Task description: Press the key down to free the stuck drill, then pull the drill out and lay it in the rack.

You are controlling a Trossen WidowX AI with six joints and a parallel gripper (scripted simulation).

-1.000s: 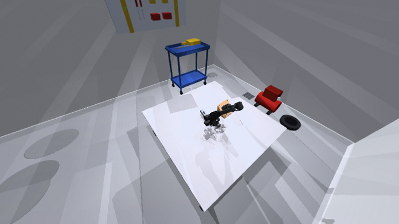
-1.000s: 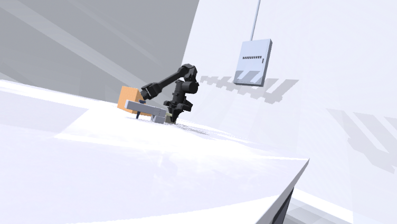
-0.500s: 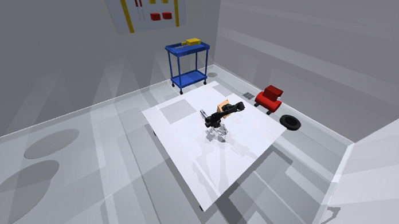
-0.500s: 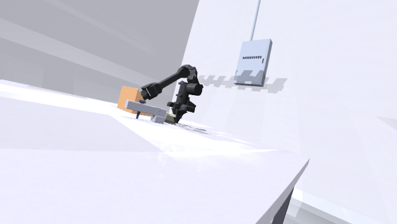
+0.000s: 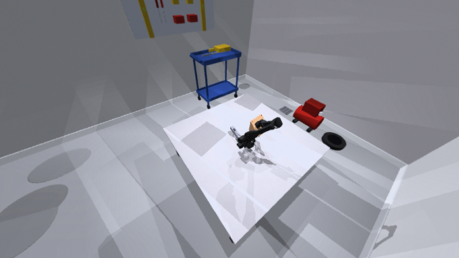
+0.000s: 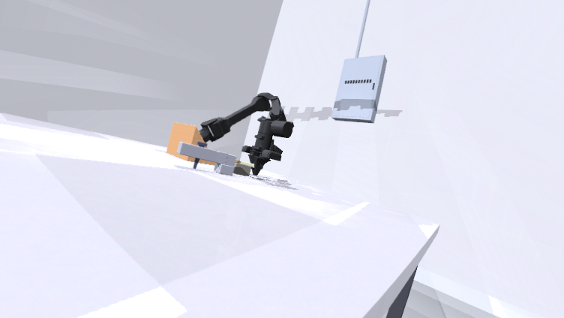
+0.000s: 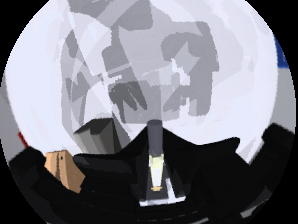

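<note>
Right now the drill is 4 cm to the right of my gripper tip, 3 cm above it and 1 cm behind it. Round my gripper tip: dark block: 8 cm behind, 1 cm above.
</note>
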